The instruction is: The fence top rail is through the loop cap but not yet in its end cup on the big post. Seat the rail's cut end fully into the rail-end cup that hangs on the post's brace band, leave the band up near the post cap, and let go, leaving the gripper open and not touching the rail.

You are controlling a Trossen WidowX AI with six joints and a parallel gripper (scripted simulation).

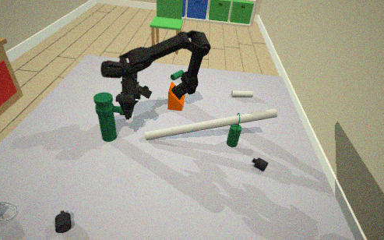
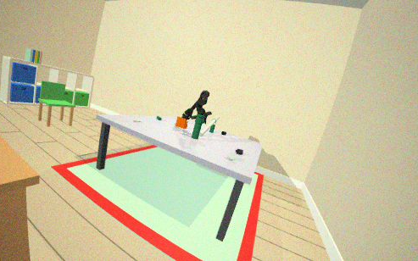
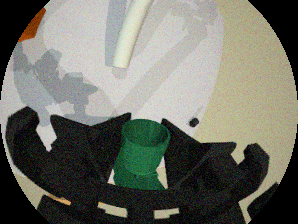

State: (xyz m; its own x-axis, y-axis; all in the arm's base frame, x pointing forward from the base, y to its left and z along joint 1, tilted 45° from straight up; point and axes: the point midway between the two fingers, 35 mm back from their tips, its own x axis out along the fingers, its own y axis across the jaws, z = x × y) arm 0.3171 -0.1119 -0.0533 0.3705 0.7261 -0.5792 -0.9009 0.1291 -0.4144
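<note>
Right now the rail-end cup is 3 cm to the right of my gripper tip, 3 cm above it and 1 cm behind it. From my gripper tip the other things lie so: small screw: 47 cm behind, 34 cm to the right, 11 cm below; white clamp: 41 cm ahead, 23 cm to the right, 11 cm below; small green cylinder: 60 cm behind, 10 cm below, 5 cm to the left.
</note>
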